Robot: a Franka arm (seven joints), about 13 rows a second.
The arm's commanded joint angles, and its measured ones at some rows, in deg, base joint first. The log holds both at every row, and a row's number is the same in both.
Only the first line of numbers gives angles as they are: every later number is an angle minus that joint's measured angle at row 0.
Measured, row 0:
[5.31 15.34 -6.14 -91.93 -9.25 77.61 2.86]
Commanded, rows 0 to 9:
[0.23 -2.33 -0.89 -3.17 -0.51 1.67 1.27]
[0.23 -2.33 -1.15 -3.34 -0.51 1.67 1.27]
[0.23 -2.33 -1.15 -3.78 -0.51 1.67 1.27]
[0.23 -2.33 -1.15 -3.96 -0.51 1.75 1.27]
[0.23 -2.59 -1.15 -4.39 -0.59 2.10 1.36]
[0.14 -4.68 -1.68 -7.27 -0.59 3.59 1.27]
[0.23 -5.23 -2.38 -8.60 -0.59 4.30 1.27]
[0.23 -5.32 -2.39 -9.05 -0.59 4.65 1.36]
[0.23 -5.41 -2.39 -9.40 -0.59 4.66 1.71]
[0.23 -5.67 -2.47 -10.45 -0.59 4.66 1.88]
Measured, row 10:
[-0.05 -2.90 -2.35 -6.59 0.00 3.29 0.11]
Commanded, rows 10 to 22:
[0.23 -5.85 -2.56 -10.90 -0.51 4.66 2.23]
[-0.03 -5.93 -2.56 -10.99 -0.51 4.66 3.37]
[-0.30 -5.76 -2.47 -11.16 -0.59 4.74 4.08]
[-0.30 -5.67 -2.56 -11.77 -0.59 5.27 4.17]
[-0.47 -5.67 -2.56 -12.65 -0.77 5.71 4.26]
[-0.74 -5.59 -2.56 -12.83 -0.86 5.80 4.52]
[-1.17 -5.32 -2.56 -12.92 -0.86 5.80 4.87]
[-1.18 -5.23 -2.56 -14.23 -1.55 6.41 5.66]
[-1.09 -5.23 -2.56 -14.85 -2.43 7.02 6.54]
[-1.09 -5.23 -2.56 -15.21 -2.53 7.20 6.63]
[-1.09 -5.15 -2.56 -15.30 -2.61 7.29 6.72]
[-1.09 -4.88 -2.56 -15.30 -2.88 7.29 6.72]
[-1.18 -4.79 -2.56 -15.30 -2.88 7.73 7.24]
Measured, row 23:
[-0.91 -3.77 -2.57 -14.03 -0.87 6.68 5.59]
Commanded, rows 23 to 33:
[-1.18 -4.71 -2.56 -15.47 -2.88 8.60 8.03]
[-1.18 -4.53 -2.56 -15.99 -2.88 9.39 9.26]
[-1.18 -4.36 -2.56 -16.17 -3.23 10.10 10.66]
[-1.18 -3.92 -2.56 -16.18 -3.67 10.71 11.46]
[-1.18 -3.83 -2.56 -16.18 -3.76 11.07 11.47]
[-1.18 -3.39 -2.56 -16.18 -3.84 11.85 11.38]
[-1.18 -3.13 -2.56 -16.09 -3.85 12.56 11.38]
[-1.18 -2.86 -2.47 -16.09 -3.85 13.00 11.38]
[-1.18 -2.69 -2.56 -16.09 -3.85 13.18 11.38]
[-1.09 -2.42 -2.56 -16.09 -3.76 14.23 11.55]
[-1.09 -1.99 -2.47 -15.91 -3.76 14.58 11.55]
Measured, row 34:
[-1.03 -2.80 -2.63 -15.79 -2.31 12.85 10.42]
